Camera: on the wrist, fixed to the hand. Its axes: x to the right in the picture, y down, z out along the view.
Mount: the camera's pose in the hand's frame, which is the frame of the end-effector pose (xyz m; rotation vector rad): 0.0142 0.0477 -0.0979 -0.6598 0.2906 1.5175
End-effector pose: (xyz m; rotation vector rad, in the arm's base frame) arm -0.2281 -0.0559 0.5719 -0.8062 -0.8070 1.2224
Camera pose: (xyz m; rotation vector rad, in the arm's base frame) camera -0.1634 -0.0434 0.4841 -2.3071 -0.2187 2.0490
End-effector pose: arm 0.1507 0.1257 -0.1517 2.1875 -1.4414 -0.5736
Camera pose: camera 0.1765 0.1100 -0.0461 0.3216 -1.8451 -0.0848
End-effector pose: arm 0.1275 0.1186 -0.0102 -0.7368 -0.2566 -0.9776
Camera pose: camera 0.1629 0.0601 -0.0962 -1.0635 0.8480 0.3487
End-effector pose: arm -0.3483 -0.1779 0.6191 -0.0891 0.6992 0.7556
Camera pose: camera -0.4262 -0.1652 0.5427 -0.2797 0.6914 2.4595
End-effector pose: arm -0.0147 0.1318 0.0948 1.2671 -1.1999 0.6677
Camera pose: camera -0.0242 0.2326 0.1373 -0.4847 -1.7942 1.2749
